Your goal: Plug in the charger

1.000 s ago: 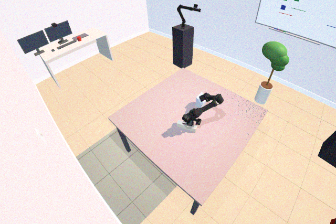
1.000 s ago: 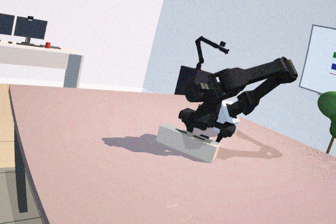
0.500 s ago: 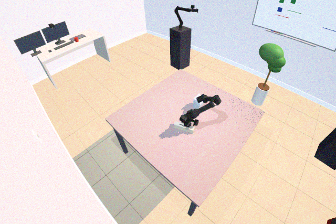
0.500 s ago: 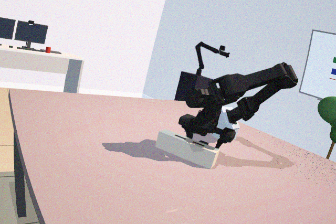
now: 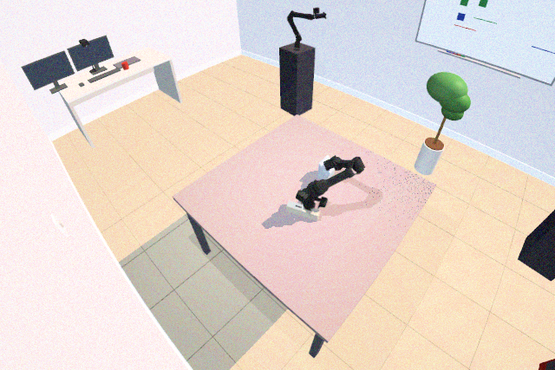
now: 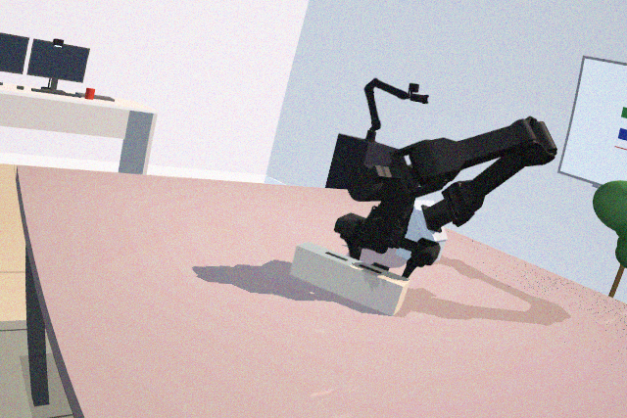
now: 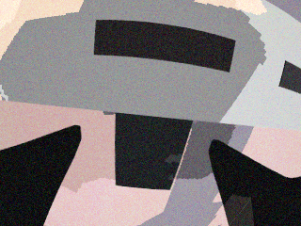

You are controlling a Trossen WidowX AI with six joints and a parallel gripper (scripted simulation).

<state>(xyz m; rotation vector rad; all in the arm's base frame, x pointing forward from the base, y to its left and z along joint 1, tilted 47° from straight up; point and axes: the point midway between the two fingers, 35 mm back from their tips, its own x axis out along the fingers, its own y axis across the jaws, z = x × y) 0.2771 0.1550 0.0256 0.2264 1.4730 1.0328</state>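
Right now the dark charger block is 3 cm ahead of my gripper tip, 1 cm to the left of it and 1 cm above it.
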